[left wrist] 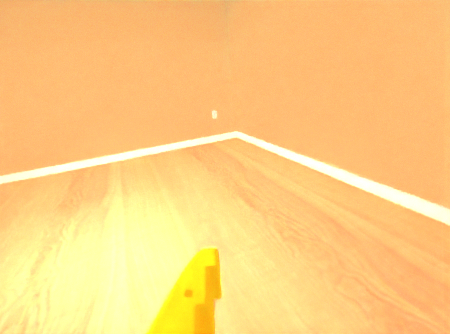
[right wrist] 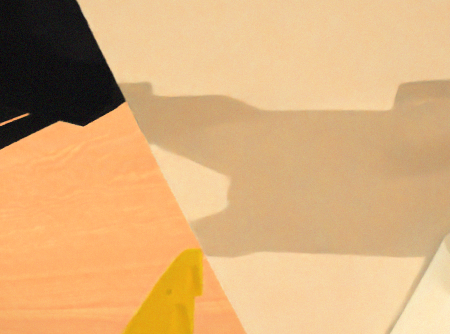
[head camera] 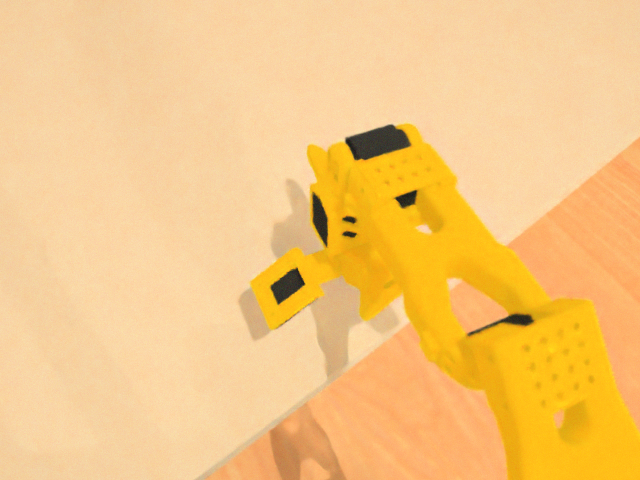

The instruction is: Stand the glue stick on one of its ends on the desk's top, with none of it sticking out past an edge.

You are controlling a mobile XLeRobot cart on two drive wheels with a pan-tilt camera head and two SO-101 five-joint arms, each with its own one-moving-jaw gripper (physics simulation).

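Places are measured from the left arm's base along level axes (x back, y right, z up), in metres.
Pixels of known places: left hand, its tool point: [left wrist: 218,265]; right hand, its tool point: [right wrist: 201,265] [head camera: 365,312].
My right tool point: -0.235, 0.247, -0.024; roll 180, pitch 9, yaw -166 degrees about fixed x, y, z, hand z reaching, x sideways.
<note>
Behind a point stands the place of what it marks, as x, y, z.
The pale, near-white glue stick [right wrist: 430,305] @(-0.325, 0.264, -0.041) lies on its side on the beige desk top [head camera: 129,155] @(-0.435, 0.055, -0.055) [right wrist: 300,45] @(-0.247, 0.192, -0.056), at the lower right corner of the right wrist view, where only part of it shows. It does not show in the head camera, where the right arm covers part of the desk. My right gripper [head camera: 343,235] [right wrist: 196,260] is above the desk near its edge. One notched jaw shows in its wrist view, so it is fully open, and the glue stick is off to the right of that jaw. My left gripper [left wrist: 211,257] is fully open, with one jaw in view, away from the desk.
The desk's edge [head camera: 268,429] @(-0.165, 0.164, -0.072) runs diagonally, with the wooden floor [head camera: 392,413] @(-0.323, 0.419, -0.775) [right wrist: 75,225] @(0.410, 1.175, -0.776) beyond it. A black structure [right wrist: 45,55] stands at the upper left of the right wrist view. The left wrist view shows floor, white skirting [left wrist: 125,155] @(3.372, 1.937, -0.724) and orange walls [left wrist: 100,65] @(3.368, 1.972, 0.415).
</note>
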